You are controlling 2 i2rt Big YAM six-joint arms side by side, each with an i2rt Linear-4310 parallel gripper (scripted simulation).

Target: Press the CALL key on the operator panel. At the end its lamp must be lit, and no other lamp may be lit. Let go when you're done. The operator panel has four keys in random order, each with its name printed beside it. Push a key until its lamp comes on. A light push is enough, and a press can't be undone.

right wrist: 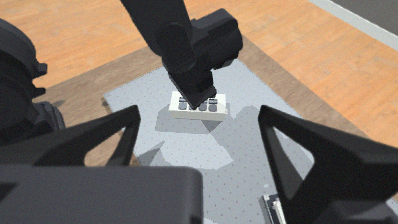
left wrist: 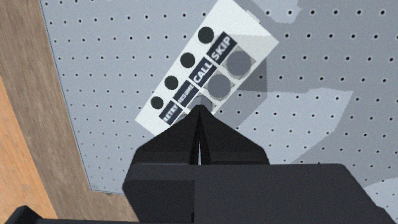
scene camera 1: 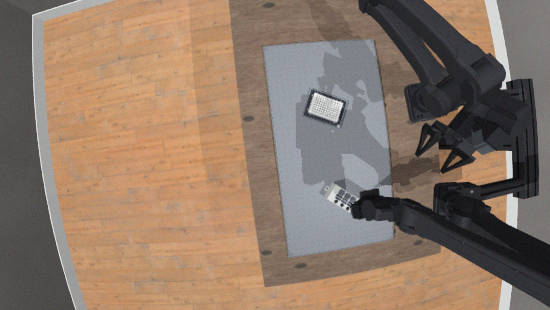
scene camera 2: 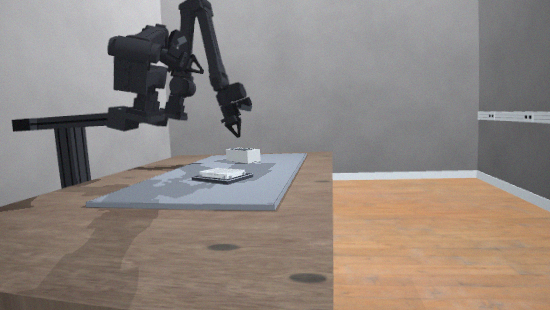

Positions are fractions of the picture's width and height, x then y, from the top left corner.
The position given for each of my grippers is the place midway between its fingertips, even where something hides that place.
Observation:
In view: my left gripper (left wrist: 0.50,0.50), my right gripper (scene camera 1: 0.78,0.53) and a white operator panel (right wrist: 0.55,0.44).
My right gripper is seen too in the right wrist view (right wrist: 0.50,0.50).

